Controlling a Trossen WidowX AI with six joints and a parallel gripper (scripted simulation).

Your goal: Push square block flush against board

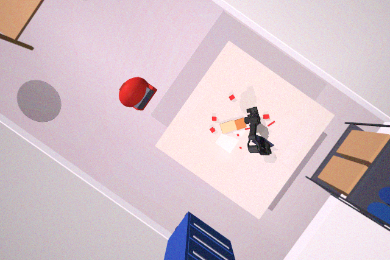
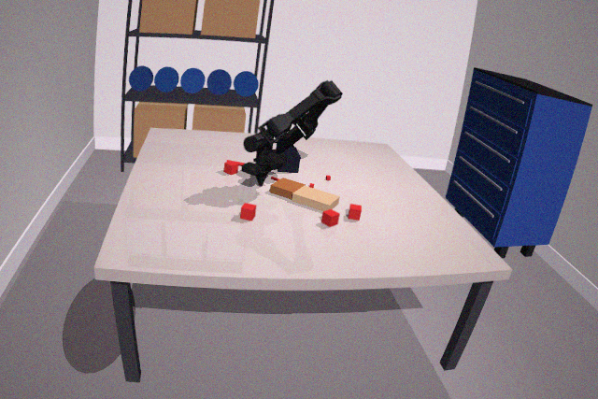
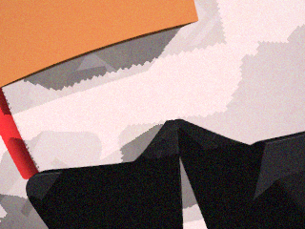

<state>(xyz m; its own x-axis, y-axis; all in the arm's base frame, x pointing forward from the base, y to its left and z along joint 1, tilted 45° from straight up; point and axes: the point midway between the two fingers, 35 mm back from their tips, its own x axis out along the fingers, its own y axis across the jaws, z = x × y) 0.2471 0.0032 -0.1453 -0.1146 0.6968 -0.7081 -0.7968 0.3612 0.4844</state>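
Now: the orange square block 20 mm ahead of my gripper tip, 100 mm to the left of it and 10 mm above it. Also, from my gripper tip: pale tan board (90 mm ahead, 200 mm to the left, 10 mm above).
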